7 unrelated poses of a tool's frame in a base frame.
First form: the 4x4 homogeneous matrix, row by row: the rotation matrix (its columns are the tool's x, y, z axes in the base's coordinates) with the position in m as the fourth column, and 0 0 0 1 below. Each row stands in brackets.
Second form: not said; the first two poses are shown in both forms.
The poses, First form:
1: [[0.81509 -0.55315 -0.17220 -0.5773], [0.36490 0.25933 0.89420 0.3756], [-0.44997 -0.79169 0.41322 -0.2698], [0 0 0 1]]
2: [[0.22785 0.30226 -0.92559 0.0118], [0.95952 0.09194 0.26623 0.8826], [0.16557 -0.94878 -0.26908 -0.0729], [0 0 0 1]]
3: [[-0.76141 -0.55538 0.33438 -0.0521], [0.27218 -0.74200 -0.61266 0.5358], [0.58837 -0.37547 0.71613 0.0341], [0 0 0 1]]
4: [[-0.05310 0.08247 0.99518 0.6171], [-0.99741 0.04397 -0.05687 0.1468], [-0.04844 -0.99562 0.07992 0.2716], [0 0 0 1]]
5: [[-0.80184 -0.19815 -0.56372 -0.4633], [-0.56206 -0.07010 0.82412 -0.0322], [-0.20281 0.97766 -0.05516 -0.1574], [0 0 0 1]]
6: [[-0.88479 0.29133 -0.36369 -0.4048], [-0.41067 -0.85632 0.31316 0.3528], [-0.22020 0.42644 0.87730 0.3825], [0 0 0 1]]
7: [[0.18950 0.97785 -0.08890 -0.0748], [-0.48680 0.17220 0.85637 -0.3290], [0.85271 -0.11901 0.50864 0.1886], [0 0 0 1]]
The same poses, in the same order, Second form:
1: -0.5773 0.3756 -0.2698 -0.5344 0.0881 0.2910 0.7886
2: 0.0118 0.8826 -0.0729 -0.5927 -0.5323 0.3206 0.5125
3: -0.0521 0.5358 0.0341 0.2571 -0.2754 0.8972 0.2306
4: 0.6171 0.1468 0.2716 -0.4536 0.5043 -0.5218 0.5174
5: -0.4633 -0.0322 -0.1574 0.2843 -0.6684 -0.6739 0.1350
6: -0.4048 0.3528 0.3825 0.1535 -0.1944 -0.9511 0.1845
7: -0.0748 -0.3290 0.1886 -0.3566 -0.3443 -0.5355 0.6838
